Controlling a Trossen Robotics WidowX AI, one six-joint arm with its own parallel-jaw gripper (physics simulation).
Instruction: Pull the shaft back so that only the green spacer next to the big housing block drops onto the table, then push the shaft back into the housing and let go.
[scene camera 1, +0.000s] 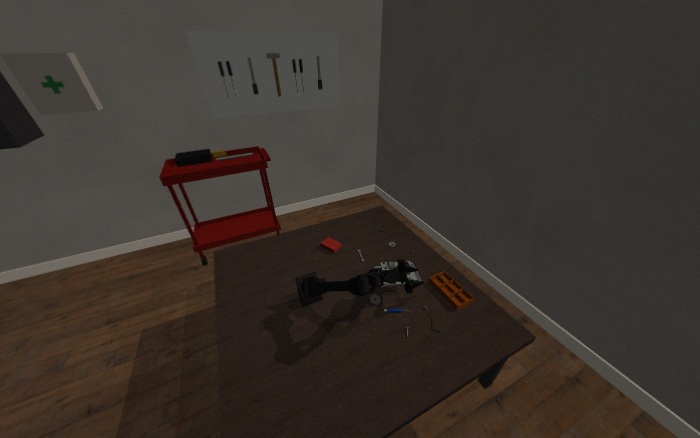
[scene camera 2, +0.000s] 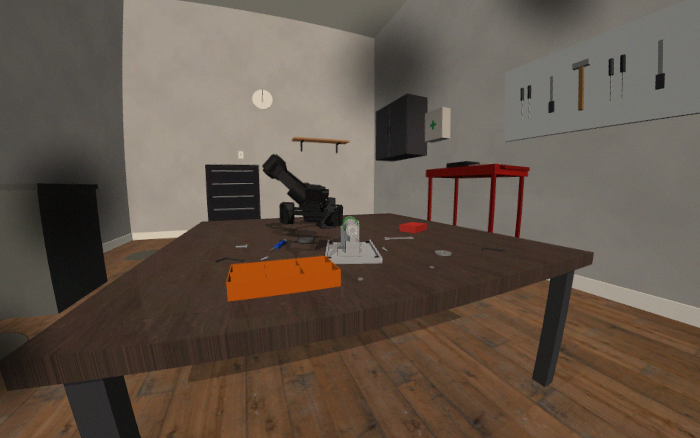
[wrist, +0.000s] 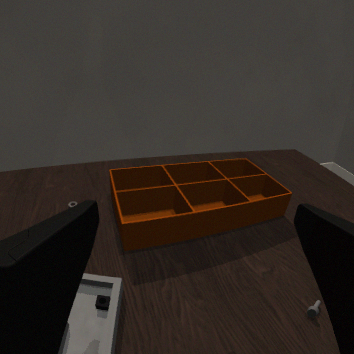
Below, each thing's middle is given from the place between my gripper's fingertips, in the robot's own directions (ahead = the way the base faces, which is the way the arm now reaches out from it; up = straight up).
Labels:
My gripper is now 14 cm short of the orange compartment tray (scene camera 2: 269, 278), 9 cm to the left of it and 9 cm above it.

